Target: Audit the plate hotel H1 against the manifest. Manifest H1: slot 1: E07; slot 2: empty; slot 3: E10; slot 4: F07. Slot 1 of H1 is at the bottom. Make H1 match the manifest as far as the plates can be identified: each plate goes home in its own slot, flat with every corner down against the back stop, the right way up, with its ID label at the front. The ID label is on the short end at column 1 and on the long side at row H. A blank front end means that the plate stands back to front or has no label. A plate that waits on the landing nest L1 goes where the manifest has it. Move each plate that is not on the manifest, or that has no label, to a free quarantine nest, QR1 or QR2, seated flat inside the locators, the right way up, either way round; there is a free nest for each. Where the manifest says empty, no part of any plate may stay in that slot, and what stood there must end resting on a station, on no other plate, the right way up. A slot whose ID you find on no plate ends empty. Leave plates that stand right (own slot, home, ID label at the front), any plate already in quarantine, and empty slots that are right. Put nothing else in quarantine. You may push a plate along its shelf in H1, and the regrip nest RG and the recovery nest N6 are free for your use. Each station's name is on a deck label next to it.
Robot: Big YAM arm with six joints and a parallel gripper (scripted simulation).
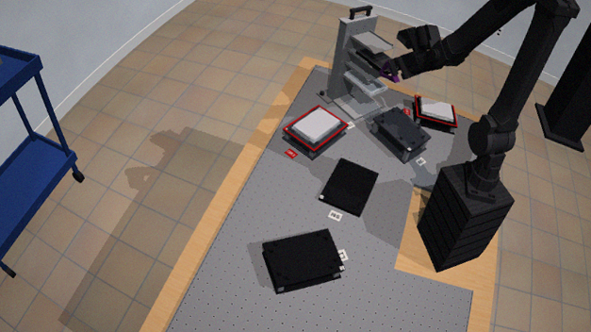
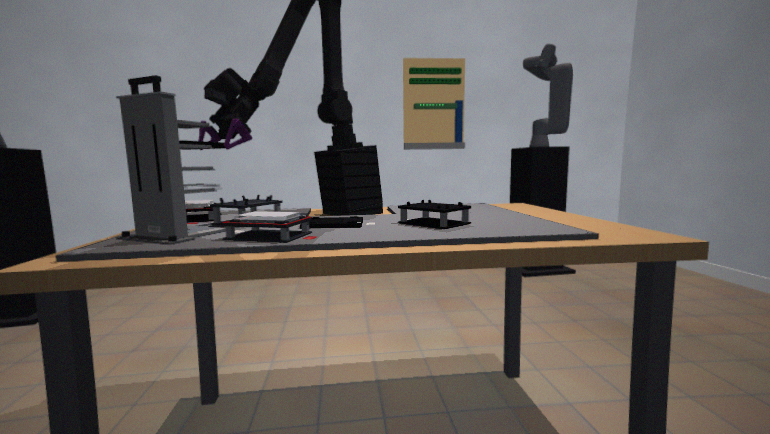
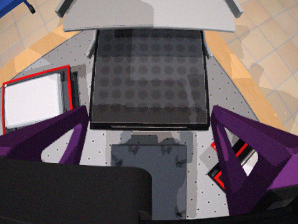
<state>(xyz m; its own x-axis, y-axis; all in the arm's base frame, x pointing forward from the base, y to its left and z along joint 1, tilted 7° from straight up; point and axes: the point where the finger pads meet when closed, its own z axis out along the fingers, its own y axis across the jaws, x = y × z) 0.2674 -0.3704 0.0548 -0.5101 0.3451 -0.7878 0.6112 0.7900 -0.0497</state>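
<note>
Right now the dark plate is 4 cm ahead of my hand and 3 cm to the right of it. Also, from my hand: H1 deck label: 9 cm ahead, 6 cm to the left, 22 cm below; then grey plate hotel H1: 13 cm ahead, 10 cm to the right, 6 cm below; then regrip nest: 8 cm behind, 6 cm to the left, 16 cm below.
</note>
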